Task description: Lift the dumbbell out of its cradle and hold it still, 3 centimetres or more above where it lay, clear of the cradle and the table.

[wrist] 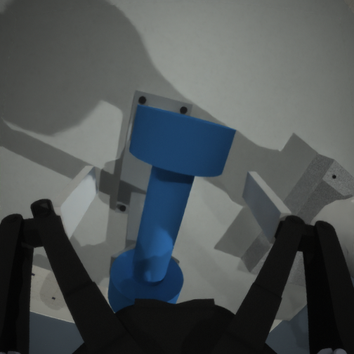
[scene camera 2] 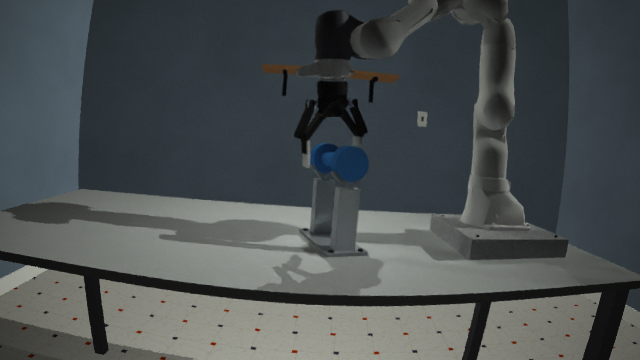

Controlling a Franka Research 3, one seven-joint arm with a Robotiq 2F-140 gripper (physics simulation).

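A blue dumbbell (scene camera 2: 350, 164) (wrist: 164, 220) lies level in the forks at the top of a grey cradle (scene camera 2: 345, 220) (wrist: 132, 172), which has two upright posts on a base plate. My gripper (scene camera 2: 332, 152) (wrist: 171, 181) is wide open and points down over the dumbbell. In the wrist view one finger pad is on each side of the dumbbell's handle, with a gap on both sides. In the scene view the left fingertip reaches down beside the dumbbell, and the right one is partly hidden behind its near end. Much of the cradle is hidden under the dumbbell in the wrist view.
The cradle stands on a grey table (scene camera 2: 200, 270). The arm's grey base block (scene camera 2: 517, 248) (wrist: 312, 187) is to the right of the cradle. An orange shelf (scene camera 2: 280, 69) is on the back wall behind the arm's wrist. Arm shadows fall across the table.
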